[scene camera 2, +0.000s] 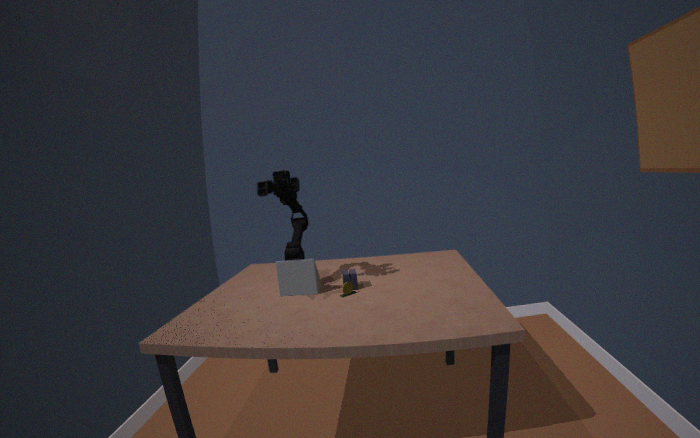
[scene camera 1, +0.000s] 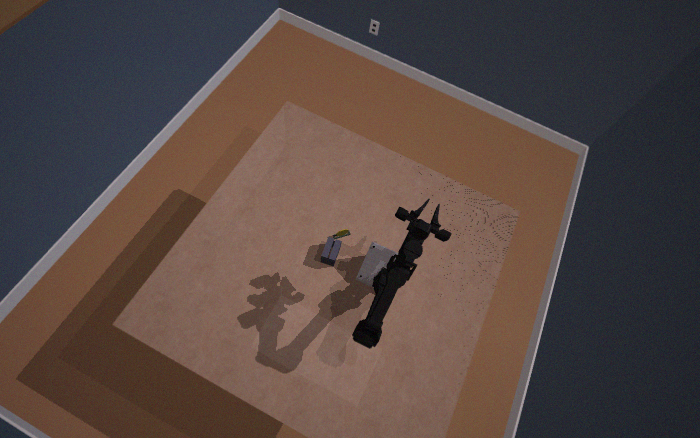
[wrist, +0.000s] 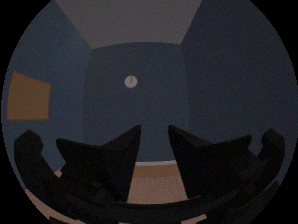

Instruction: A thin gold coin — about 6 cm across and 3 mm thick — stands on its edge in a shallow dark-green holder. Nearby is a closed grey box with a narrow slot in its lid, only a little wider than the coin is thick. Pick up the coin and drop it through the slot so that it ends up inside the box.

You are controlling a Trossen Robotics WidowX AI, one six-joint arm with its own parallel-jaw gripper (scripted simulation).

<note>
In view: the gripper (scene camera 1: 434, 201).
The gripper also shows in scene camera 2 (scene camera 2: 271, 181) and in the wrist view (wrist: 154, 128).
</note>
